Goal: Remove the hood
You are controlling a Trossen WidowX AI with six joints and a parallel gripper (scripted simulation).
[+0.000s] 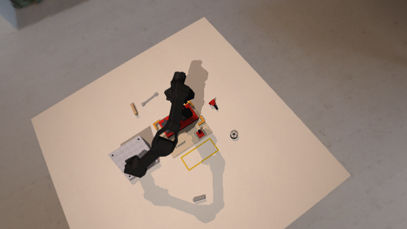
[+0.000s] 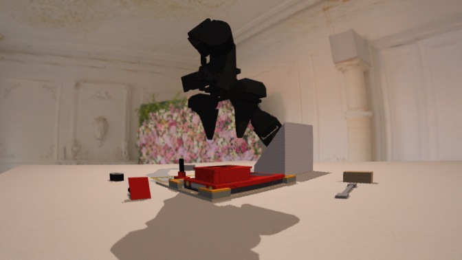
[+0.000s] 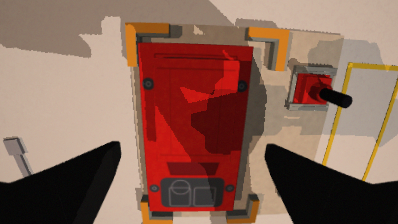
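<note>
The hood lies 6 cm below my gripper tip. Also, from my gripper tip: wooden block 23 cm behind, 20 cm to the left, 9 cm below; then grey rod 13 cm behind, 21 cm to the left, 10 cm below.
</note>
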